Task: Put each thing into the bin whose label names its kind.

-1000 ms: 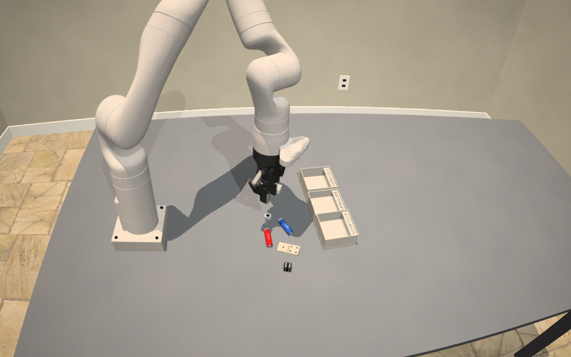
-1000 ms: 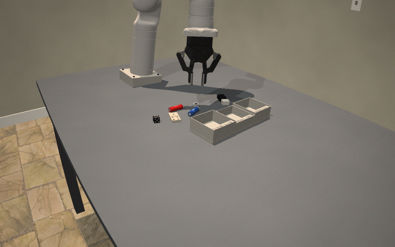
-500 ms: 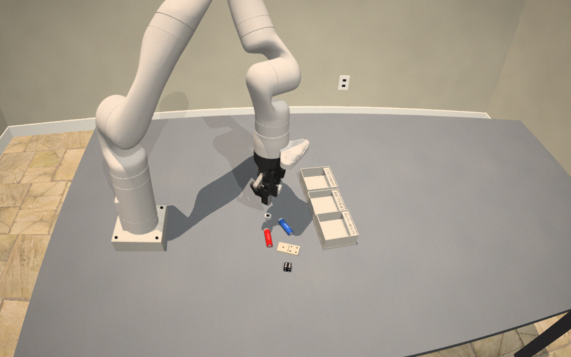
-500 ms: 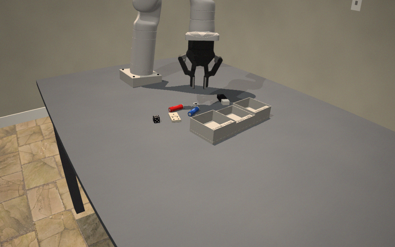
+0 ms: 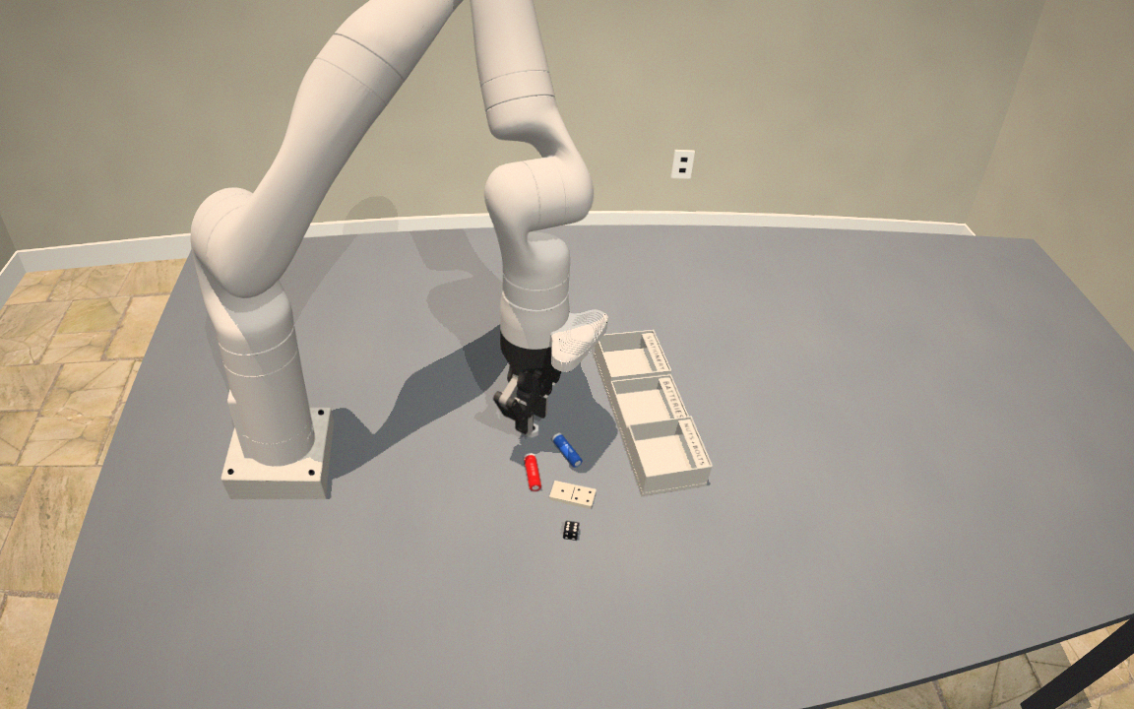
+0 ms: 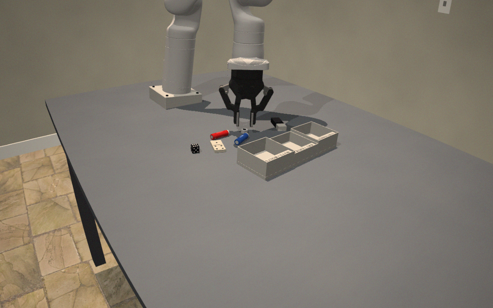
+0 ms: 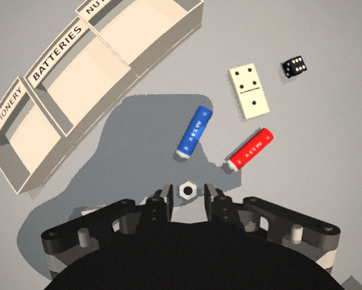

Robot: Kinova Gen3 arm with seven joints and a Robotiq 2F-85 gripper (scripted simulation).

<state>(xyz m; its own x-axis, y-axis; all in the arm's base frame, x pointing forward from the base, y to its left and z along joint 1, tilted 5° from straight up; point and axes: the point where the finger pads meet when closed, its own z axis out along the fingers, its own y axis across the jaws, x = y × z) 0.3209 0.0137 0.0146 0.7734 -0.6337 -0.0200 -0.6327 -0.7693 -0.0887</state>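
Now: the nut 30 mm below my hand. The rest, counted from my hand: blue battery 40 mm ahead, 40 mm to the right, 30 mm below; then red battery 10 mm behind, 70 mm to the right, 30 mm below; then black-and-white eraser 20 mm ahead, 100 mm to the left, 30 mm below.
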